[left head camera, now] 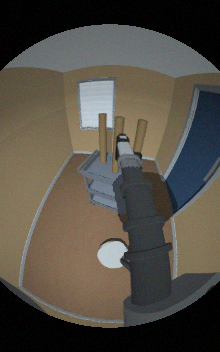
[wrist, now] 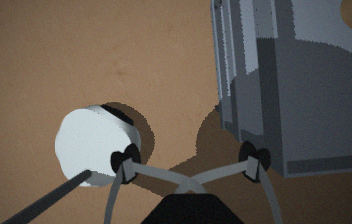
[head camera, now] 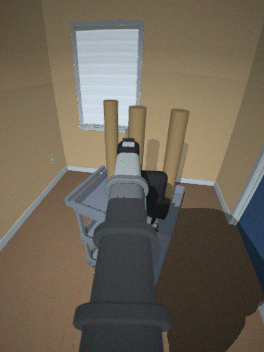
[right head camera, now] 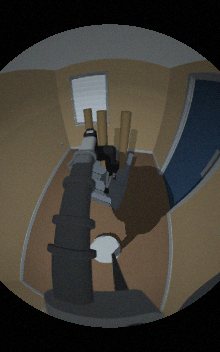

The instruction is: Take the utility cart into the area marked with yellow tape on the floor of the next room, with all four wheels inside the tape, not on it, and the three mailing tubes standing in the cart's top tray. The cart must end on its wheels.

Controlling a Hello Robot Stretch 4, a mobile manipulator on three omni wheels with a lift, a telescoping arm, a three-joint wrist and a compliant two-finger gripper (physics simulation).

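Frame: origin at the robot's base, x ahead, y left, z up, level; metres.
Seen in the pictures: gripper, fingertip midpoint: [wrist: 189, 155] [right head camera: 109, 185]; robot's base, link origin: [left head camera: 112, 253] [right head camera: 105, 248].
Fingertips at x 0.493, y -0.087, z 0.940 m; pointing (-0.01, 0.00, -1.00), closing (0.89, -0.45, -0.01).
Pixels of each thing's middle, then the offset from my fingertips to it. "pt": a spot on its surface instead.
- left tube, surface spot: [head camera: 111, 135] pt 0.537 m ahead, 0.191 m left, 0.245 m up
- middle tube, surface spot: [head camera: 137, 122] pt 0.367 m ahead, 0.051 m left, 0.373 m up
- right tube, surface spot: [head camera: 176, 145] [right head camera: 125, 130] pt 0.338 m ahead, 0.139 m right, 0.279 m up
The grey utility cart [head camera: 92, 192] [left head camera: 100, 165] [right head camera: 120, 189] [wrist: 315, 110] stands upright on the floor as far as it shows; my arm hides part of it, and its wheels are not clear. Three brown mailing tubes stand up from its top tray: a left tube [head camera: 111, 135] [left head camera: 102, 137], a middle tube [head camera: 137, 122] [right head camera: 102, 125] and a right tube [head camera: 176, 145] [right head camera: 125, 132]. My gripper [wrist: 189, 155] [right head camera: 110, 183] is open and points down at the cart's near side, its right finger close to the cart's edge in the wrist view. The yellow tape does not show.
My white round base [left head camera: 112, 253] [right head camera: 105, 249] [wrist: 92, 142] is on the floor in front of the cart. A blue opening [head camera: 252, 225] [left head camera: 195, 145] [right head camera: 192, 140] with a white frame is at the right. Walls stand left and behind the cart, with a window [head camera: 107, 75] at the back.
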